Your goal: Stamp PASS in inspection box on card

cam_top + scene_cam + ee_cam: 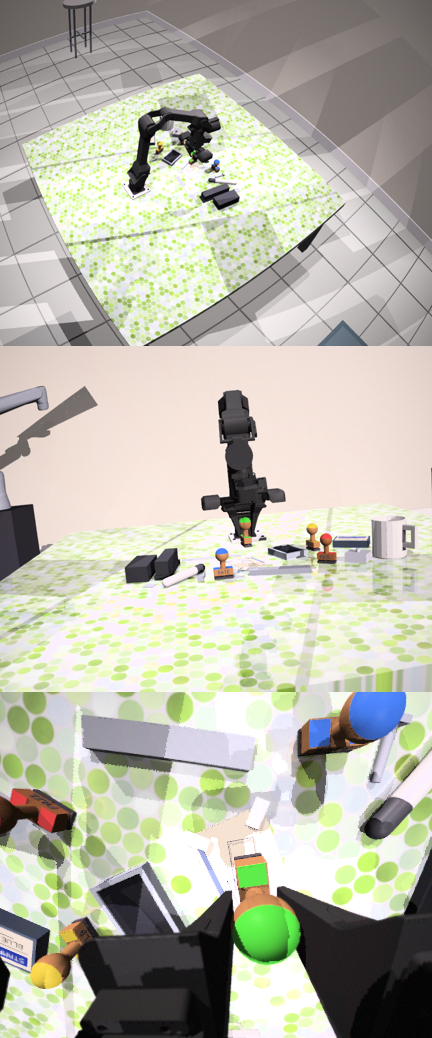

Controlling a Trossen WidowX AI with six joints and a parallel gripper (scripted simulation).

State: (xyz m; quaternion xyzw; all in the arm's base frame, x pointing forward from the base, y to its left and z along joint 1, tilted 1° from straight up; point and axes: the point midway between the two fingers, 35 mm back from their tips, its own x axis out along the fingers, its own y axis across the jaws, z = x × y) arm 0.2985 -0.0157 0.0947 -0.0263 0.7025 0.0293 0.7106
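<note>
My gripper tip is 10 mm past the beige card and 70 mm above it. Also, from my gripper tip: grey ruler bar 100 mm ahead, 60 mm to the left, 60 mm below; then blue date stamp 100 mm ahead, 60 mm to the right, 50 mm below; then green-knobbed pass stamp right at my gripper tip.
</note>
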